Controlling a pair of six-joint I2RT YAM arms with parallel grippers.
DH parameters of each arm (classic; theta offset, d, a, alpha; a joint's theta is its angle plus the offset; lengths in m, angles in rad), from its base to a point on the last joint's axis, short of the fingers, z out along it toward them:
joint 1: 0 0.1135 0.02 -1.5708
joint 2: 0 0 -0.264 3.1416
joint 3: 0.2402 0 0.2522 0
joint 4: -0.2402 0 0.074 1.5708
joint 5: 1.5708 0 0 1.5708
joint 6: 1.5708 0.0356 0 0
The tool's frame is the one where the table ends.
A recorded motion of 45 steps. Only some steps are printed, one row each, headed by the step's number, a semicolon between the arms.
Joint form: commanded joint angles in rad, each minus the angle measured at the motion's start. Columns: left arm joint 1, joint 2, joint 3, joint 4, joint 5, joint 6; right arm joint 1, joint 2, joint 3, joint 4, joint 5, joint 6.
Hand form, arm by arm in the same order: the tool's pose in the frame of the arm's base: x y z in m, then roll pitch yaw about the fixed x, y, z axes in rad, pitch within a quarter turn. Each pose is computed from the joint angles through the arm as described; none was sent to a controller.
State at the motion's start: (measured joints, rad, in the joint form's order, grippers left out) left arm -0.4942 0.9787 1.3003 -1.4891 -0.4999 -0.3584; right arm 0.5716 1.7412 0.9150 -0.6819 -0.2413 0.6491
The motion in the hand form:
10: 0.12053 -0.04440 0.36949 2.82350 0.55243 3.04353; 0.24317 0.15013 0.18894 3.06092 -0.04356 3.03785
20: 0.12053 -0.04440 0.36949 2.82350 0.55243 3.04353; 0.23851 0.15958 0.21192 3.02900 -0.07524 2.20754
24: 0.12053 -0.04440 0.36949 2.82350 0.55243 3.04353; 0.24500 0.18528 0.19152 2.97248 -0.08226 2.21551
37: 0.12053 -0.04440 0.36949 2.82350 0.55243 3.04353; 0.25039 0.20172 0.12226 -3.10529 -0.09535 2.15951
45: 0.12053 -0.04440 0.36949 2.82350 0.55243 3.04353; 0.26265 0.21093 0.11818 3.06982 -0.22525 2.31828
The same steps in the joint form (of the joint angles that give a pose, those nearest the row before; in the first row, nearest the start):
10: 0.0084 -0.0008 -0.0027 0.0000 0.0015 -0.0168; -0.0298 -0.0778 0.1938 -0.3205 0.1507 -0.0011
20: 0.0084 -0.0008 -0.0027 0.0000 0.0015 -0.0168; 0.0080 -0.1350 0.2247 -0.3140 0.1602 0.8732
24: 0.0084 -0.0008 -0.0027 0.0000 0.0015 -0.0168; 0.0664 -0.0625 0.2152 -0.1713 0.1591 0.9289
37: 0.0084 -0.0008 -0.0027 0.0000 0.0015 -0.0168; 0.0957 0.1728 0.2151 -0.1339 0.1434 0.9972
45: 0.0084 -0.0008 -0.0027 0.0000 0.0015 -0.0168; 0.0809 0.2041 0.2369 -0.0439 0.0107 0.8408

